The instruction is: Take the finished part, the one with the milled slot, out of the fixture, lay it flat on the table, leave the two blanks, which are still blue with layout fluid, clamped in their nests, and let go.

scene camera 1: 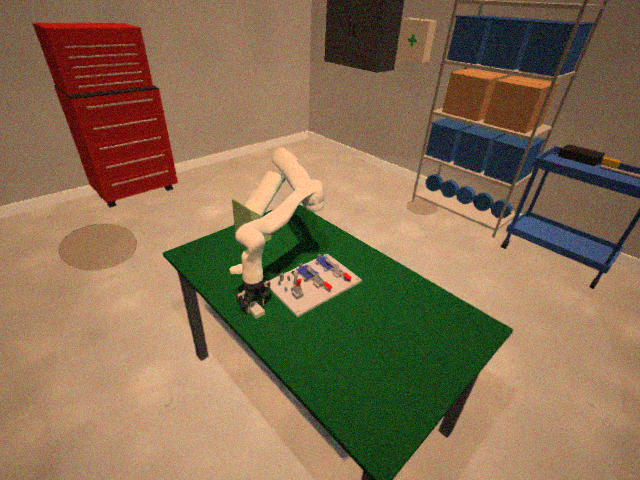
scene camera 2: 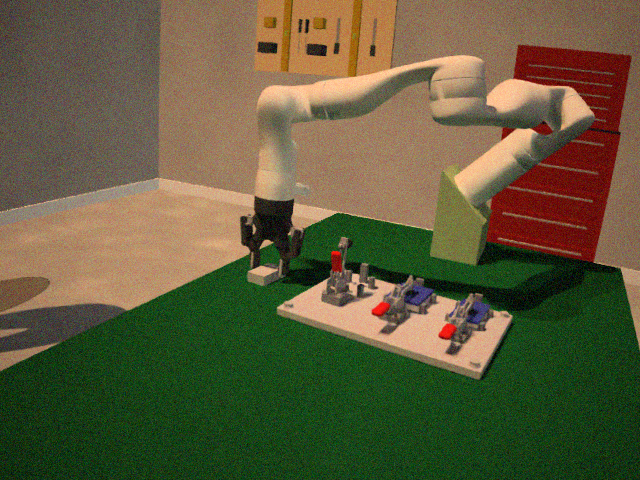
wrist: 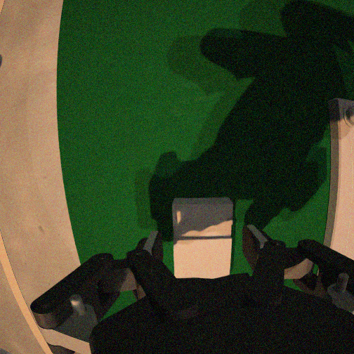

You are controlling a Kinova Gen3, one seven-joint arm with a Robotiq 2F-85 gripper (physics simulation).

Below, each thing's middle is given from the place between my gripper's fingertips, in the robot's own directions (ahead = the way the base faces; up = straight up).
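Labels:
The finished part (wrist: 201,225) is 10 mm ahead of my hand; going by their middles, it is the nearest to my hand of the things named here. I also see the pale fixture plate (scene camera 2: 416,337), which lies 20 mm ahead of my hand and 280 mm to the left of it.

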